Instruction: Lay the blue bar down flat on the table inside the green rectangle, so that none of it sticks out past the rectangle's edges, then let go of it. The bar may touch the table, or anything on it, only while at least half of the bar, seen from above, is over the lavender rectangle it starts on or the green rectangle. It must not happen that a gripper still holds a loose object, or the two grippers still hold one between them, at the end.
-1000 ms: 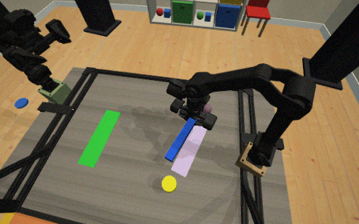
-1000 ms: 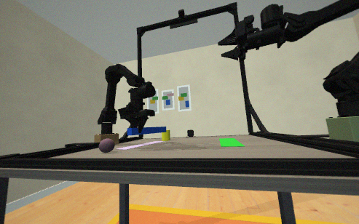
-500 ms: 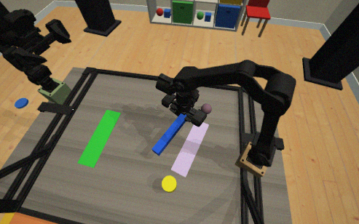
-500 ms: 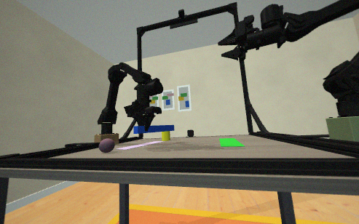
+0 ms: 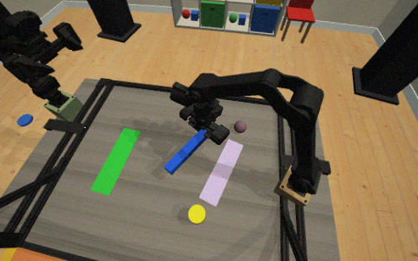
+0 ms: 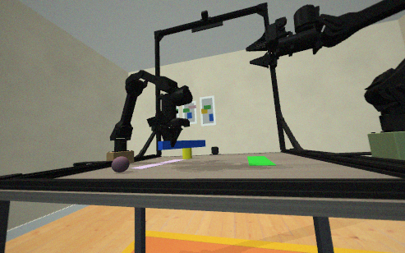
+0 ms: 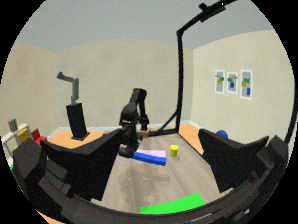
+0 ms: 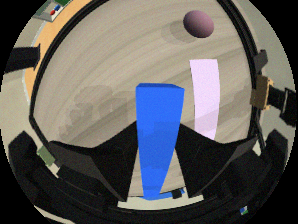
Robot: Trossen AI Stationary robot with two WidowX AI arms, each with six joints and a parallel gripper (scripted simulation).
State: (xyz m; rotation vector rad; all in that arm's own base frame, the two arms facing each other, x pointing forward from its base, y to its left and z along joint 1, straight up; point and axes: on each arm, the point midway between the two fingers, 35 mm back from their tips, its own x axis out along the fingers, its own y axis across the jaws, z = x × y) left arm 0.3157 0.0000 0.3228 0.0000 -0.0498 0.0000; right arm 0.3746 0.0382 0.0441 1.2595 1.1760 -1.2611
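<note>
The blue bar lies 70 mm behind my right hand, 30 mm to the left of it and 30 mm below it. Also, from my right hand: green rectangle: 310 mm to the left, 190 mm behind, 110 mm below; lavender rectangle: 110 mm to the right, 110 mm below, 80 mm behind.
My left hand is 1 cm short of the blue bar, 32 cm to the left of it and 32 cm above it. Also, from my left hand: green rectangle: 10 cm behind, 4 cm to the right, 40 cm below; lavender rectangle: 46 cm to the right, 40 cm below.
</note>
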